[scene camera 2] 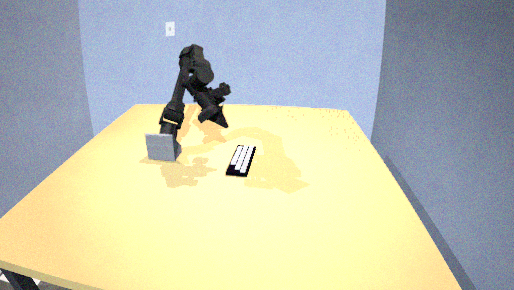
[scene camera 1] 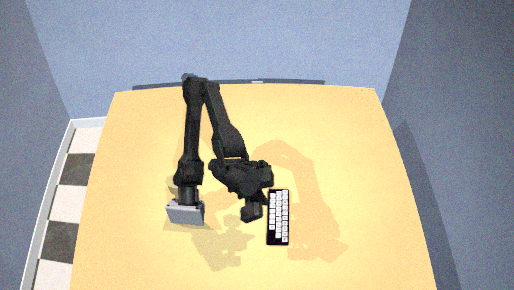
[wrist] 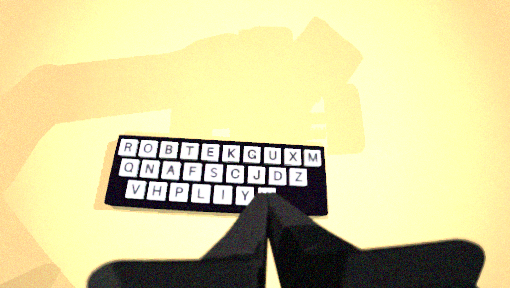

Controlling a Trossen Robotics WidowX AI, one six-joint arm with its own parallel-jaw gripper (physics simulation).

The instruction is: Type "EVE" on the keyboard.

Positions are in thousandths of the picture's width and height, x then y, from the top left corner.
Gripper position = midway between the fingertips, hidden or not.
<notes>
I see my gripper (scene camera 1: 520, 705).
My gripper also shows in scene camera 2 (scene camera 2: 443, 440) and in the wrist view (wrist: 521, 700).
</notes>
